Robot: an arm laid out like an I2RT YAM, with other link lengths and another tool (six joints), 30 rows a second.
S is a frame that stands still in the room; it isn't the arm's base.
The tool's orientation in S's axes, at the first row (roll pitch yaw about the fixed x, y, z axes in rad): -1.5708 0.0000 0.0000
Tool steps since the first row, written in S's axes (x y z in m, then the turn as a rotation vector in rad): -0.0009 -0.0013 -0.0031 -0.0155 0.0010 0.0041; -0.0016 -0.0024 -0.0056 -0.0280 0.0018 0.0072; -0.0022 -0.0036 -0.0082 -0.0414 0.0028 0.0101; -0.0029 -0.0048 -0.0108 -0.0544 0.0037 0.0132
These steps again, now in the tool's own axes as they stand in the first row. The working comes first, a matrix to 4 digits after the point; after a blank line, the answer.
The tool's axes in the first row as the columns of a matrix, in S's axes (used below as rounded here):
1.0000 0.0000 0.0000
0.0000 0.0000 1.0000
0.0000 -1.0000 0.0000

-0.0009 0.0031 -0.0013 -0.0155 -0.0041 0.0010; -0.0016 0.0056 -0.0024 -0.0280 -0.0072 0.0018; -0.0022 0.0082 -0.0036 -0.0414 -0.0101 0.0028; -0.0029 0.0108 -0.0048 -0.0544 -0.0132 0.0037
